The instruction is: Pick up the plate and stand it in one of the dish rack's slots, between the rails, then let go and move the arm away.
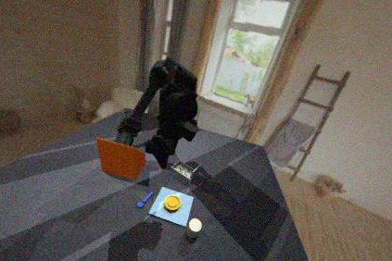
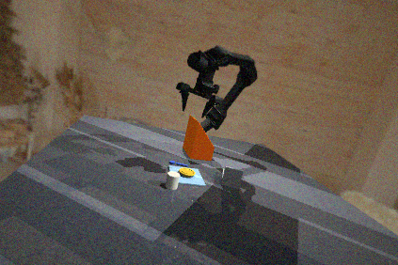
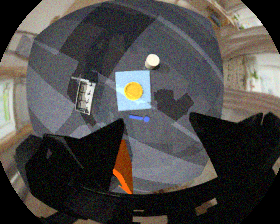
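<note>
The yellow plate lies 4 cm ahead of my gripper tip, 2 cm to the left of it and 23 cm below it. Round my gripper tip: cream cup 13 cm ahead, 7 cm to the right, 22 cm below; light blue sheet 4 cm ahead, 1 cm to the left, 25 cm below; blue spoon 8 cm behind, 25 cm below.
</note>
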